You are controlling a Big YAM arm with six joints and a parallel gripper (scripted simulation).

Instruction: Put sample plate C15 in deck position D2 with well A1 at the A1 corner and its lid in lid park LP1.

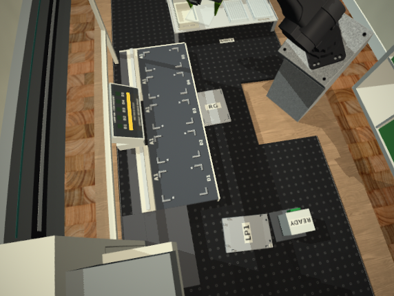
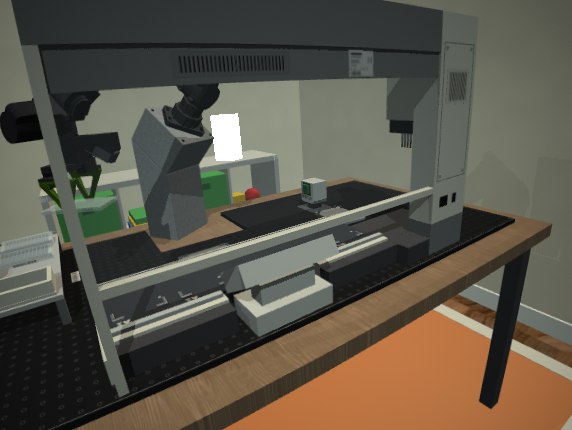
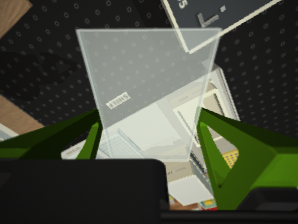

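My gripper is now 260 mm to the right of the regrip nest RG, 210 mm above it and 50 mm past it. Round my hand: clear plate lid: right at my hand; then cream reservoir: 140 mm to the right, 140 mm below, 70 mm ahead; then shelf label: 210 mm below, 110 mm behind, 80 mm to the right.
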